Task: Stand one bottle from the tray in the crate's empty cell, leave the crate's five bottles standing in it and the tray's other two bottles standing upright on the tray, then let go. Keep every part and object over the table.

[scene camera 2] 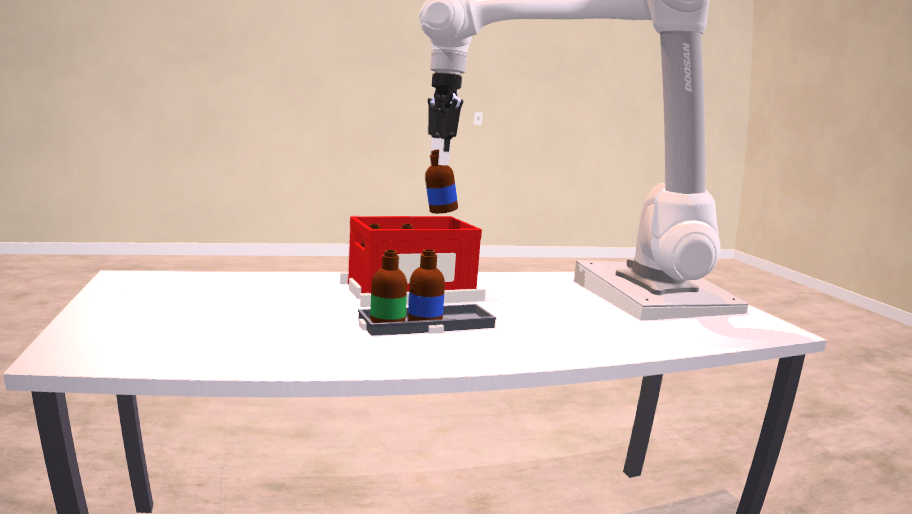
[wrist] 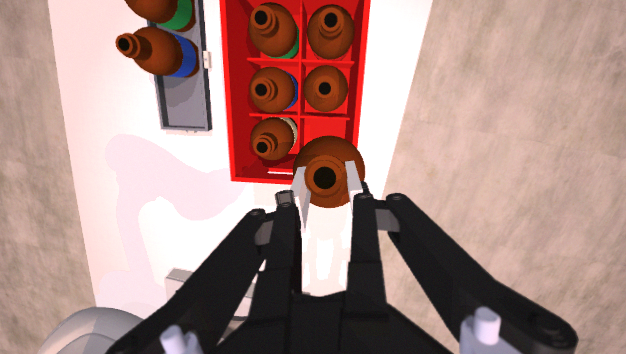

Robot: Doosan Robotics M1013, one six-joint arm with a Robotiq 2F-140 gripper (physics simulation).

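Pixels of known places: gripper, fingertip midpoint: [scene camera 2: 439, 164] [wrist: 327, 178]; arm's base, link origin: [scene camera 2: 657, 283].
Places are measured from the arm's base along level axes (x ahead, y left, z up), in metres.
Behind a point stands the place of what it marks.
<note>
My gripper [scene camera 2: 441, 151] @(x 0.550, y -0.267, z 0.268 m) [wrist: 327, 178] @(x 0.550, y -0.267, z 0.268 m) is shut on the neck of a brown bottle with a blue label [scene camera 2: 441, 193] @(x 0.552, y -0.236, z 0.198 m) [wrist: 330, 145] @(x 0.577, y -0.269, z 0.256 m). The bottle hangs above the red crate [scene camera 2: 467, 258] @(x 0.527, y -0.121, z 0.059 m) [wrist: 238, 100] @(x 0.613, y -0.132, z 0.097 m), slightly tilted in the scene view, its base above the rim. In the wrist view it partly covers the crate's empty corner cell [wrist: 325, 128] @(x 0.553, y -0.260, z -0.038 m). Five bottles [wrist: 272, 32] @(x 0.703, y -0.189, z 0.097 m) [wrist: 331, 32] @(x 0.698, y -0.270, z 0.112 m) [wrist: 272, 90] @(x 0.626, y -0.186, z 0.107 m) [wrist: 326, 89] @(x 0.627, y -0.264, z 0.117 m) [wrist: 272, 139] @(x 0.556, y -0.182, z 0.105 m) stand in the other cells. A green-labelled bottle [scene camera 2: 388, 287] @(x 0.790, y 0.050, z 0.047 m) [wrist: 177, 12] @(x 0.754, y -0.014, z 0.021 m) and a blue-labelled bottle [scene camera 2: 426, 286] @(x 0.709, y 0.054, z 0.047 m) [wrist: 160, 52] @(x 0.687, y -0.004, z 0.071 m) stand upright on the dark tray [scene camera 2: 469, 313] @(x 0.571, y -0.009, z -0.040 m) [wrist: 185, 111] @(x 0.589, y 0.034, z -0.041 m).
The white table [scene camera 2: 223, 338] @(x 1.128, y 0.032, z -0.047 m) carries the crate, the tray and the robot's base plate [scene camera 2: 676, 300] @(x 0.054, y 0.134, z -0.008 m), which is on the right in the scene view. Low white blocks [scene camera 2: 469, 295] @(x 0.521, y -0.109, z -0.029 m) sit along the crate's foot. The tray lies in front of the crate.
</note>
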